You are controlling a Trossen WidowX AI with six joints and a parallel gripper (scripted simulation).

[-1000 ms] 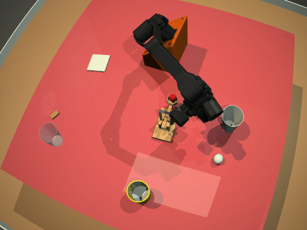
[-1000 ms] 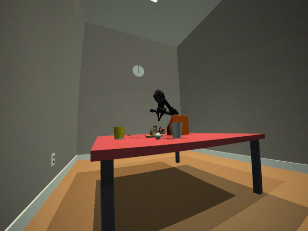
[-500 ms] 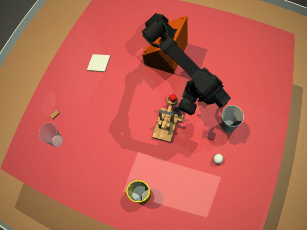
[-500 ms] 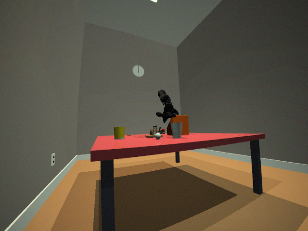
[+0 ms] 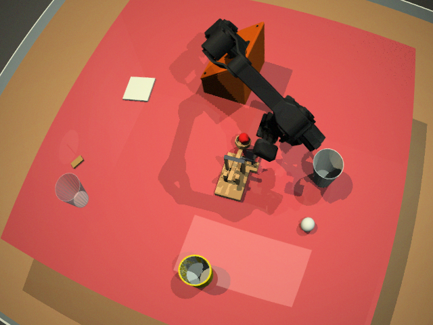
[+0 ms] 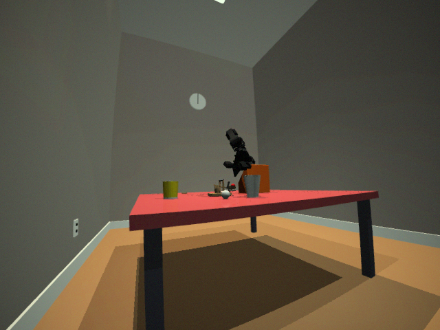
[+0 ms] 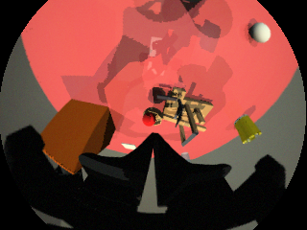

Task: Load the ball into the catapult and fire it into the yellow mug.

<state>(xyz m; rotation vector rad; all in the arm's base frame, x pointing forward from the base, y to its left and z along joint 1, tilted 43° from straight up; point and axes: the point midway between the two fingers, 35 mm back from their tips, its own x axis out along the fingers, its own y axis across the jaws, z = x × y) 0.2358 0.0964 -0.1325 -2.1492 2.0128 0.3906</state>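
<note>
Now: gripper tip 1 cm past the red ball, 5 cm to the left of it and 6 cm above it. From my gripper tip the other things lie so: white ball: 17 cm ahead, 23 cm to the left, 10 cm below; wooden catapult: 6 cm ahead, 2 cm to the right, 7 cm below; yellow mug: 42 cm ahead, 1 cm to the right, 10 cm below.
</note>
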